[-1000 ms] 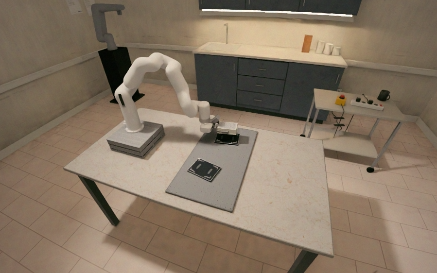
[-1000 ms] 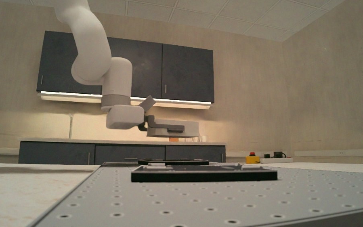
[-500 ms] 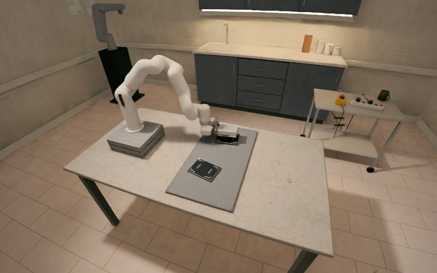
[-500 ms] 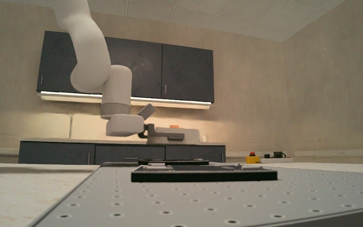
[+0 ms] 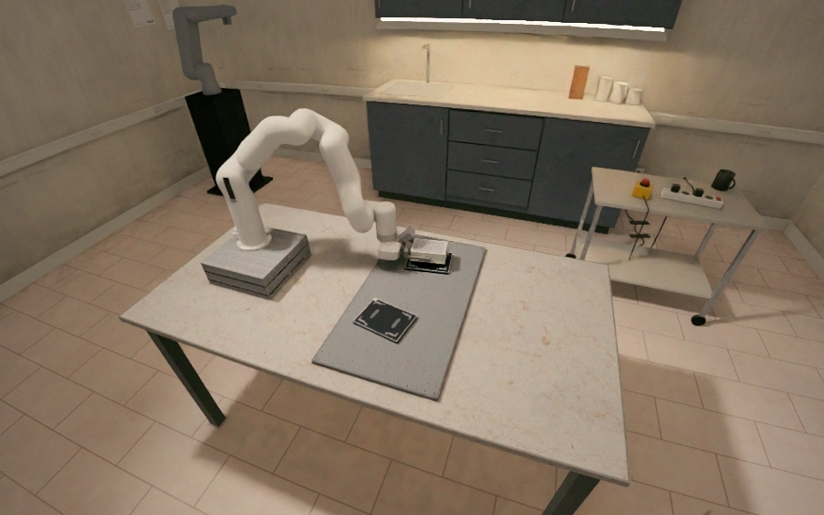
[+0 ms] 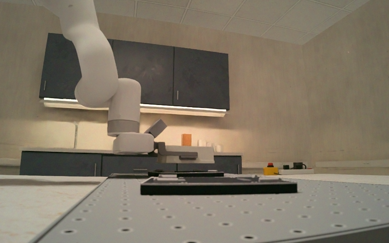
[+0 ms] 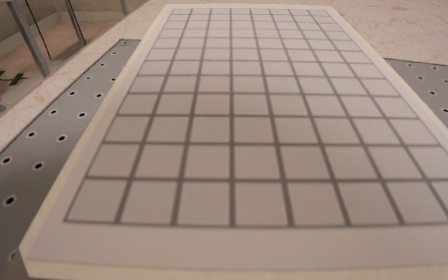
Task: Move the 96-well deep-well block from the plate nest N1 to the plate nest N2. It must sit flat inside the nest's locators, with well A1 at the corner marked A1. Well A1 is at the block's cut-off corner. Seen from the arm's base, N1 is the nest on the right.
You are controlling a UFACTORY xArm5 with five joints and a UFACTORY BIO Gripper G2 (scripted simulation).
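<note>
The A1 mark lies 7 cm behind my hand, 4 cm to the left of it and 4 cm below it. The rest, counted from my hand: black plate nest: 3 cm behind, 33 cm to the right, 4 cm below; then white 96-well deep-well block: 1 cm ahead.
</note>
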